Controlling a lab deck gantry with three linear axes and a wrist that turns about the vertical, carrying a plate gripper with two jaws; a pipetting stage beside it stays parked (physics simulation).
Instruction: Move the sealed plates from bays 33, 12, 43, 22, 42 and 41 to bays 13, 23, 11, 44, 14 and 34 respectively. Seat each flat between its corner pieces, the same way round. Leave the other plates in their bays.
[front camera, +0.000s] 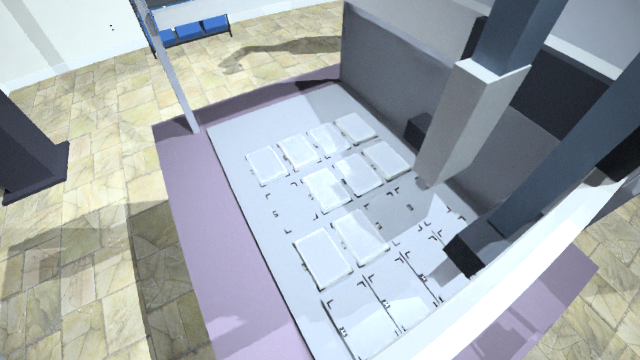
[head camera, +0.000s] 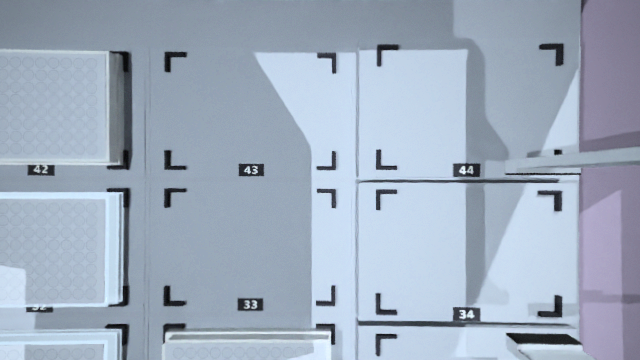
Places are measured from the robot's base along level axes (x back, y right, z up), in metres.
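Pixels of known places: gripper, between the fingertips: (front camera: 454, 266) (head camera: 535, 253); robot's base, origin of its link: (front camera: 244, 157).
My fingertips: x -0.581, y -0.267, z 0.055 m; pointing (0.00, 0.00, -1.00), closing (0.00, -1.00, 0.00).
Note:
Ahead of a thing's pixels: the offset from my fingertips to its middle. "spot": to the spot under its first point.
Sealed plates lie in bays 41 @(dy -0.101, dx +0.513, dz -0.048 m) (front camera: 355, 127), 42 (front camera: 386, 160) (head camera: 50, 105) and 22 @(dy +0.114, dx +0.350, dz -0.048 m) (front camera: 326, 191) (head camera: 50, 351). Plates also lie in bays 11 @(dy +0.220, dx +0.515, dz -0.048 m) (front camera: 267, 165), 13 (front camera: 322, 257) and 23 @(dy +0.115, dx +0.186, dz -0.048 m) (front camera: 360, 236) (head camera: 250, 351). Bays 34 @(spot: dy +0.008, dx +0.055, dz -0.041 m) (head camera: 420, 250), 44 (head camera: 420, 115) and 14 @(spot: dy +0.213, dx +0.026, dz -0.041 m) (front camera: 365, 315) hold no plate. My gripper (head camera: 542, 250) is open and empty; in the head view its jaws stand at the right, over the right end of bay 34. In the front view its jaws are hidden.
Other plates lie in bays 21 @(dy +0.113, dx +0.514, dz -0.048 m) (front camera: 298, 151), 31 (front camera: 329, 139) and 32 @(dy +0.007, dx +0.349, dz -0.048 m) (front camera: 358, 173) (head camera: 50, 250). Bays 33 @(spot: dy +0.011, dx +0.206, dz -0.055 m) (head camera: 225, 250), 43 (head camera: 225, 115) and 12 @(spot: dy +0.231, dx +0.353, dz -0.055 m) (front camera: 287, 207) hold no plate. A pale box-shaped stage (front camera: 460, 125) hangs at the deck's far side. A white beam (front camera: 540, 265) crosses the front right.

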